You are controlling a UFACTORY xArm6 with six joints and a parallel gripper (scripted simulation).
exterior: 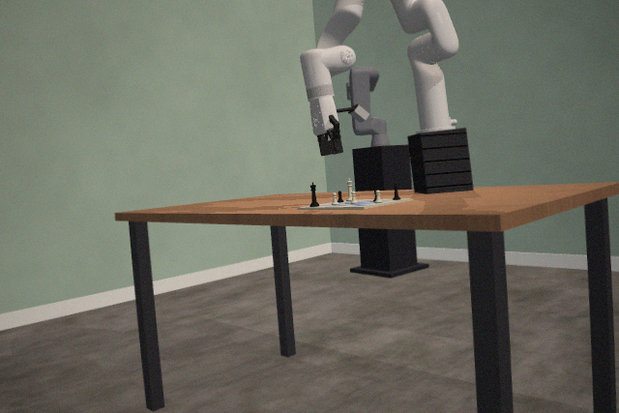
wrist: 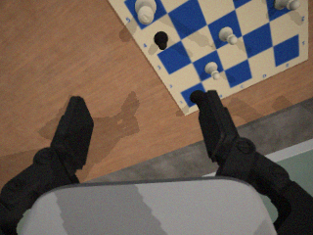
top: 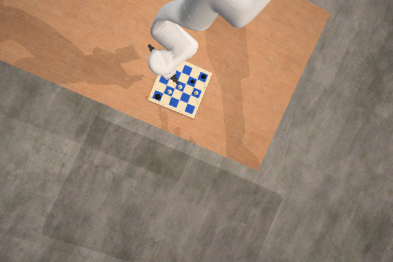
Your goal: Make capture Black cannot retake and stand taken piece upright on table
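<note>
Now: the tall white piece 40 mm behind my hand, 20 mm to the left of it and 110 mm below it. Round my hand: blue-and-cream chessboard 20 mm ahead, 110 mm to the left, 150 mm below; tall black piece 110 mm ahead, 50 mm to the left, 110 mm below.
</note>
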